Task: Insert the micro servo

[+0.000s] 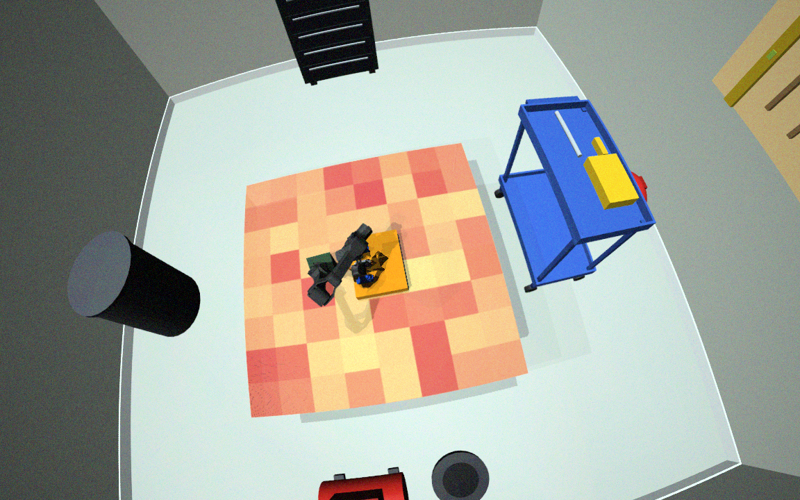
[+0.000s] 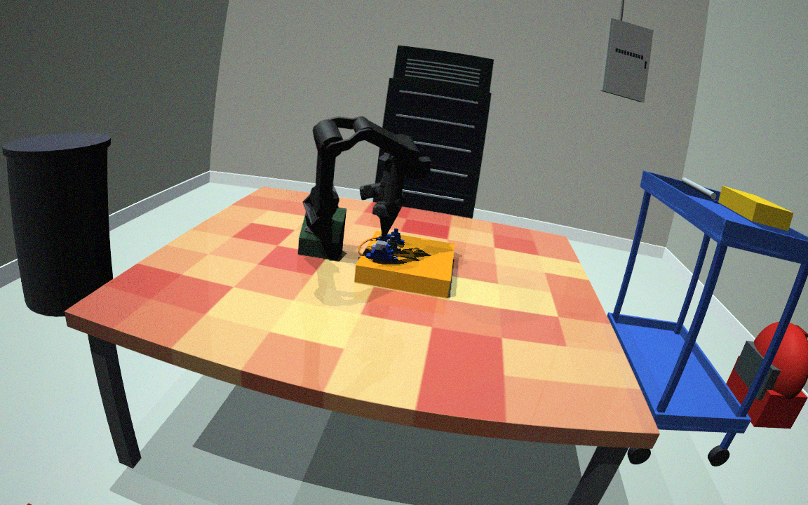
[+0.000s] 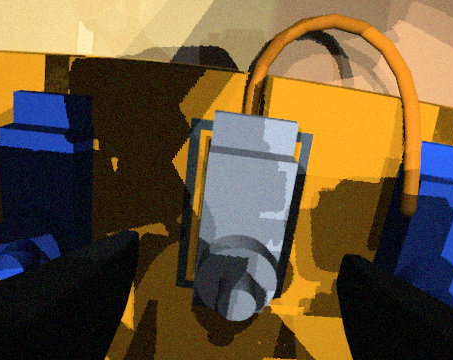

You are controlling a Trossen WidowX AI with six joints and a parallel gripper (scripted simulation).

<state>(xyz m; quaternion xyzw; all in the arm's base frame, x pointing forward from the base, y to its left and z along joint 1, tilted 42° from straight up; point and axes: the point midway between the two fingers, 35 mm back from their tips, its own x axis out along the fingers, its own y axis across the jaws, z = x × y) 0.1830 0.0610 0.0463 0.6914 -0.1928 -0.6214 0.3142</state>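
My gripper tip is now 11 cm short of the deck, 2 cm to the right of it and 7 cm above it.
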